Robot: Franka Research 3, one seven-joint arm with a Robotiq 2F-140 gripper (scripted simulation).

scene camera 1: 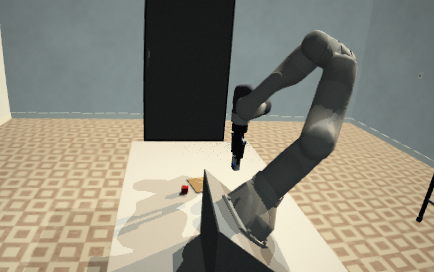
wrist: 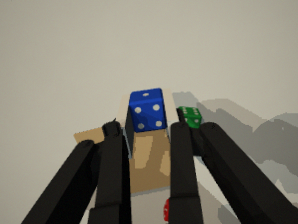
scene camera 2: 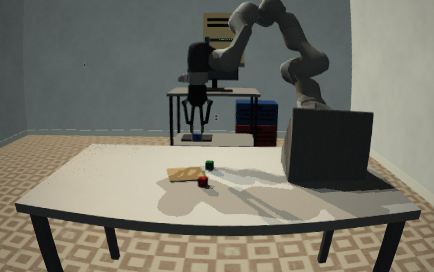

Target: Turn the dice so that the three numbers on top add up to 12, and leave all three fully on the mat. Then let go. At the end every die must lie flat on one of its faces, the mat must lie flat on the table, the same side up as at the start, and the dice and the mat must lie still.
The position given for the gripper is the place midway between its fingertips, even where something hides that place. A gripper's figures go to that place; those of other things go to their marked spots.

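A blue die [wrist: 147, 109] sits 0.19 m from the lens, and its marked spot and the one on a tan mat [wrist: 150, 165] are 0.20 m apart. The gripper [wrist: 148, 104] is 0.22 m from the lens, while the mat is 0.38 m from the lens.
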